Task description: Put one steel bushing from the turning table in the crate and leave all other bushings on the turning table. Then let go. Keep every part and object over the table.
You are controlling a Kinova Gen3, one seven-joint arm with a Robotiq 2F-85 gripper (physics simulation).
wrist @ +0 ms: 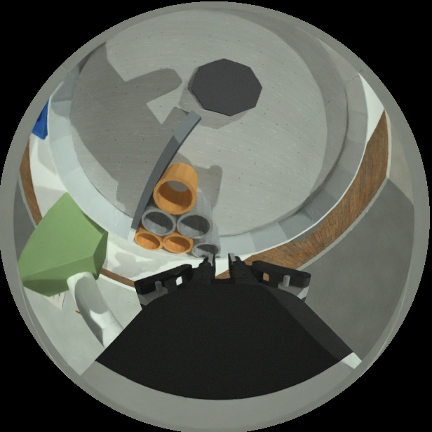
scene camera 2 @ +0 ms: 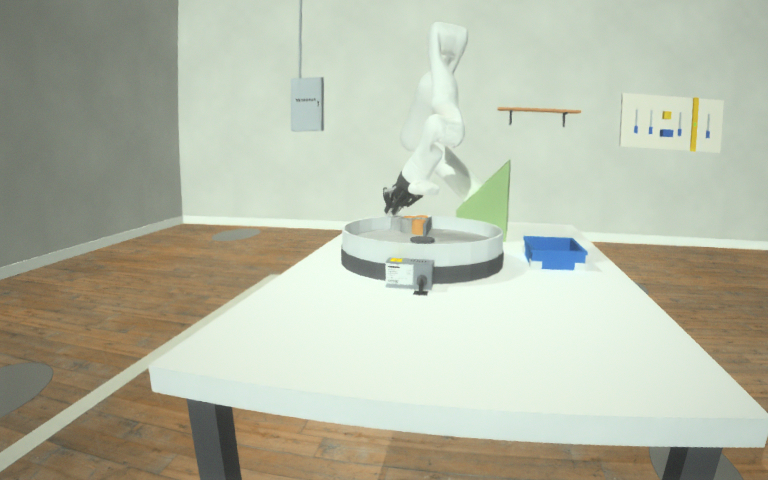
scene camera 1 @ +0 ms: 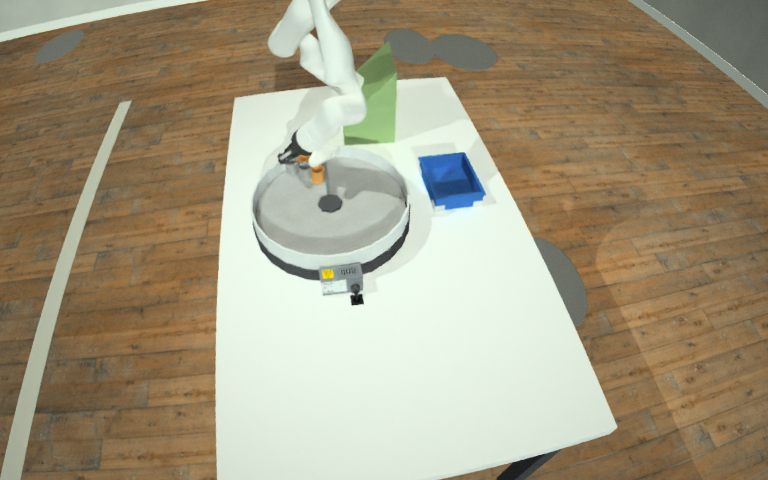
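Pixels of known places: gripper, fingertip midpoint: (scene camera 2: 389, 213) (scene camera 1: 283, 160); arm's base at its link origin: (scene camera 2: 473, 193).
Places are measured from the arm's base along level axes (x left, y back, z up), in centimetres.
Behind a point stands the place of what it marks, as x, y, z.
Observation:
The turning table (scene camera 1: 362, 226) {2.2, -54.4, -8.5} (scene camera 2: 368, 246) {-14.2, -65.6, -6.5} (wrist: 270, 150) holds upright tubes near its rear wall. Three are grey steel bushings: one (wrist: 214, 232) nearest the fingers, one (wrist: 202, 202) beside it, one (wrist: 144, 220) by the divider. Three are orange: a bigger one (scene camera 1: 317, 175) {-10.0, -37.7, -5.5} (wrist: 181, 172) in front and two smaller ones (wrist: 150, 249) (wrist: 178, 252) behind. My gripper (scene camera 1: 282, 158) {-20.0, -32.5, -3.7} (scene camera 2: 390, 210) {-20.0, -32.5, -3.7} (wrist: 221, 260) is empty, its fingers a narrow gap apart. The left fingertip in the wrist view is close by the nearest steel bushing's rim; contact is unclear. The blue crate (scene camera 1: 455, 200) {28.0, -43.5, -10.5} (scene camera 2: 553, 260) {28.0, -43.5, -11.4} (wrist: 41, 122) stands right of the turning table.
A curved grey divider (wrist: 170, 152) runs beside the tubes towards the dark hub (scene camera 1: 330, 203) {-6.2, -46.6, -7.7} (wrist: 226, 87). A green wedge (scene camera 1: 379, 107) {7.9, -12.9, 0.4} (scene camera 2: 492, 209) {8.2, -12.9, -3.4} (wrist: 62, 245) stands behind the turning table. A control box (scene camera 1: 341, 279) {-2.9, -71.3, -8.1} (scene camera 2: 408, 273) {-2.9, -71.3, -10.3} is at its front.

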